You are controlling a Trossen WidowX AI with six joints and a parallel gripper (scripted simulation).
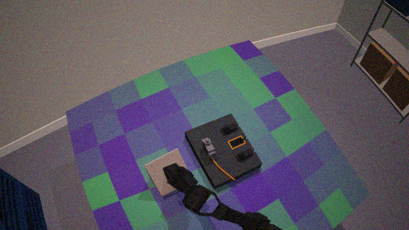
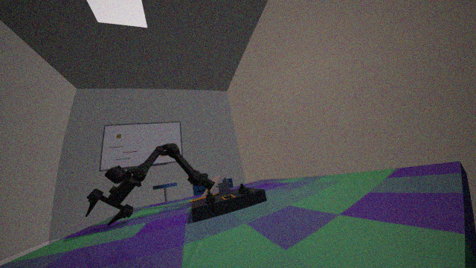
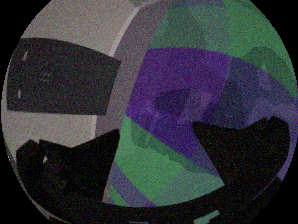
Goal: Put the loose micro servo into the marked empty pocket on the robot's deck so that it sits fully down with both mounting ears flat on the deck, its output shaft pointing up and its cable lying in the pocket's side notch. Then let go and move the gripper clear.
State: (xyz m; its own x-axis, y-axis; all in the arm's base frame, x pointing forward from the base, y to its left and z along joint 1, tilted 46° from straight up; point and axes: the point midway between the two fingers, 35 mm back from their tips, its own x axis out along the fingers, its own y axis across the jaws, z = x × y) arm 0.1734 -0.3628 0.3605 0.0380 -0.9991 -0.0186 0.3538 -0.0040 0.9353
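The robot deck is 50 mm ahead of my gripper tip, 560 mm to the left of it and 20 mm below it.
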